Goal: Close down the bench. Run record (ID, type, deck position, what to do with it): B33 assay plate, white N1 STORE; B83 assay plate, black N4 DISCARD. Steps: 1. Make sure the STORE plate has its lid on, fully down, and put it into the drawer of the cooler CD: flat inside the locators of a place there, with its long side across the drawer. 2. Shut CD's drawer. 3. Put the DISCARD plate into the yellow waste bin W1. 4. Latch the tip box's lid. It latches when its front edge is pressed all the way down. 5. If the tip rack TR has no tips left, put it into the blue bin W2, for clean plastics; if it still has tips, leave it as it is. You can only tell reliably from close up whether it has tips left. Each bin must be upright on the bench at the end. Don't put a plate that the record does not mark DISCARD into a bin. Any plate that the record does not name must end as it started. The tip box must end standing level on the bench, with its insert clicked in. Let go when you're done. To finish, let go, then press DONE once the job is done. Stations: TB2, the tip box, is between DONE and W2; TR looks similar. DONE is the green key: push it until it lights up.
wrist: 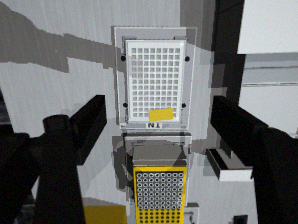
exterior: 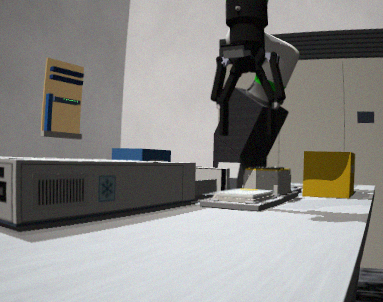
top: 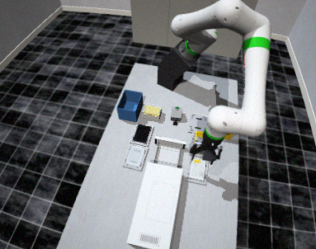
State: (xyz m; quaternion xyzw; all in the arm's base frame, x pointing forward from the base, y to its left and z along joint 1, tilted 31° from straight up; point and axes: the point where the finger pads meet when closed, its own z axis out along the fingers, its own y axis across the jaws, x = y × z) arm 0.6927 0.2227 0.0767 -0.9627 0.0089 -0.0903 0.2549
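The clear plate lid is 140 mm below my hand. From my hand the other things lie so: yellow-topped tip holder (180 mm behind, 20 mm to the right, 110 mm below); then cooler drawer (190 mm to the right, 130 mm below); then white plate (150 mm below).
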